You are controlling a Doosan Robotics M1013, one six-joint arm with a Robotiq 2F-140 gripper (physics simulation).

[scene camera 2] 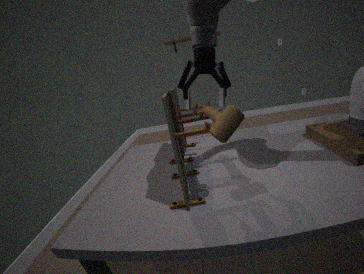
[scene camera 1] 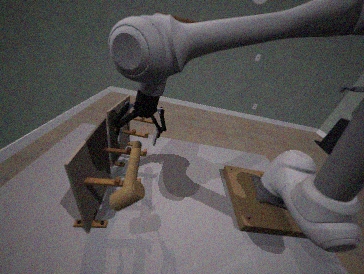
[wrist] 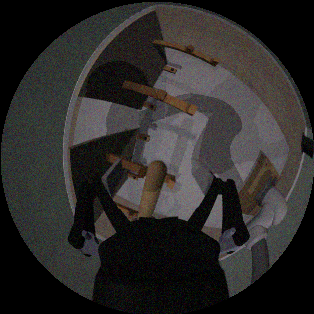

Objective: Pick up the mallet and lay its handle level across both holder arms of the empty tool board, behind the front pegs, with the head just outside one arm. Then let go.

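Note:
The tan mallet lies across the holder arms of the nearer tool board, its head outside the nearest arm towards scene camera 1. In the wrist view the gripper's body hides the head. The farther tool board is empty; its two holder arms stick out with upright pegs. My gripper is open and empty, pointing down above the boards, near the handle's free end. In the wrist view the handle end shows between the fingers.
A wooden base block carries the arm's foot on the right side of the pale table. Both boards stand upright on small wooden feet. An orange bar shows high in the background.

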